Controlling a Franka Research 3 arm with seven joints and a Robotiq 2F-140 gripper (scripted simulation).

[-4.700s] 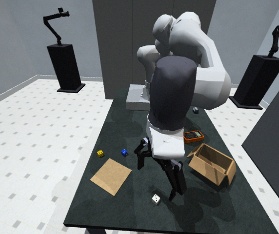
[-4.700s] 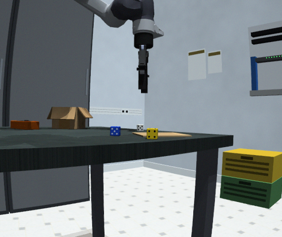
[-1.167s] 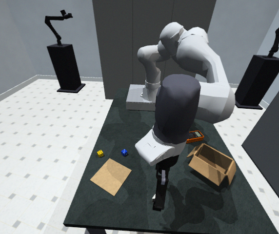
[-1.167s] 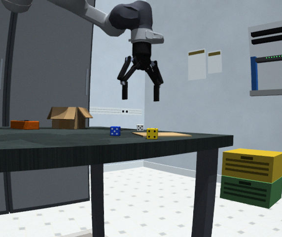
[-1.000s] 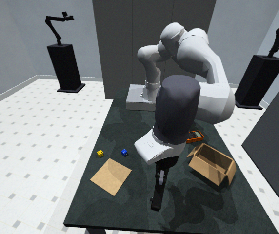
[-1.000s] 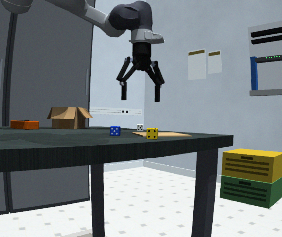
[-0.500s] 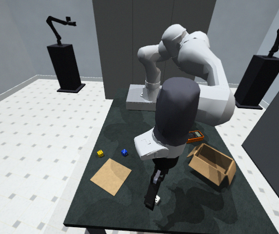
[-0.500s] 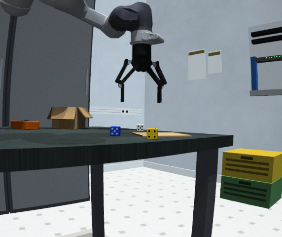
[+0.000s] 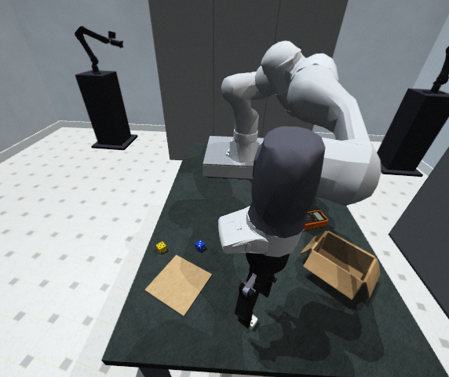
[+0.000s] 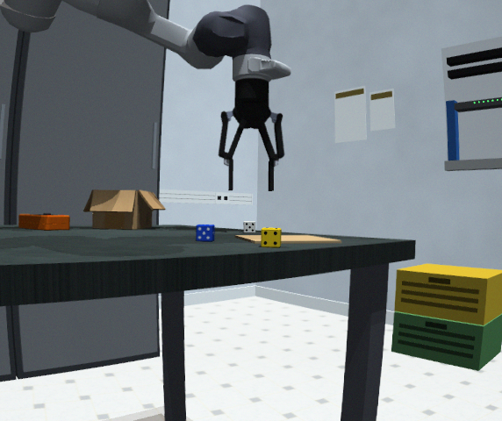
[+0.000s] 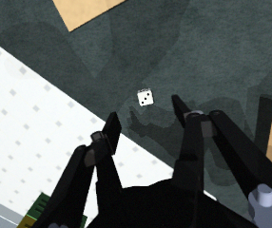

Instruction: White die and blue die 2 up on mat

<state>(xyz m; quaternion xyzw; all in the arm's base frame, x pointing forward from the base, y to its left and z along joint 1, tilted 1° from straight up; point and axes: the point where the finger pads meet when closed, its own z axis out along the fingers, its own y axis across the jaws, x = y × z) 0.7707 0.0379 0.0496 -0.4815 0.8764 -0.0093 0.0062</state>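
My hand is 110 mm above the white die. Round my hand: tan mat: 210 mm to the right, 120 mm below, 90 mm behind; then blue die: 220 mm behind, 170 mm to the right, 110 mm below; then cardboard box: 270 mm to the left, 180 mm behind, 70 mm below.
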